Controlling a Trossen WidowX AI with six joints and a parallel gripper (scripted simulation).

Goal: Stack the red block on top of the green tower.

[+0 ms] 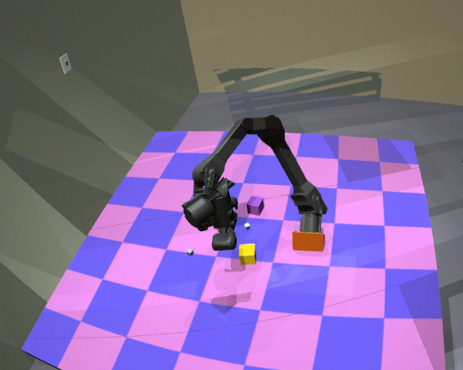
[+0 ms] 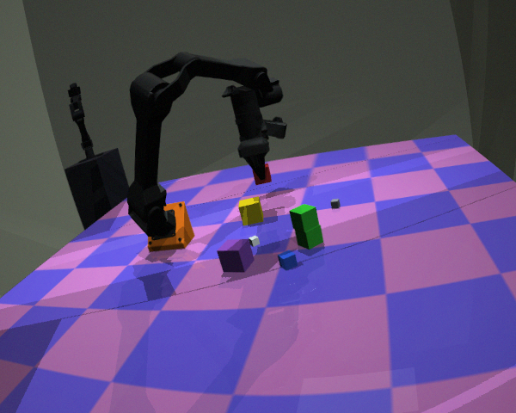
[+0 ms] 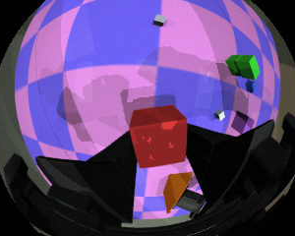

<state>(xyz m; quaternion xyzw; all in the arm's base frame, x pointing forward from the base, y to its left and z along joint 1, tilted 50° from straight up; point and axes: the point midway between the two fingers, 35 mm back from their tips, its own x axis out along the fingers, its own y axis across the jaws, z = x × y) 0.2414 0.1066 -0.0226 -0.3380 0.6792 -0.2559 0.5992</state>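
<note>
My gripper tip is now 7 cm above the yellow cube, 4 cm past it and 1 cm to the left of it. Round my gripper tip: red block 1 cm above; then purple cube 23 cm to the right, 7 cm below, 3 cm behind; then small blue cube 26 cm to the right, 8 cm below, 7 cm ahead.
</note>
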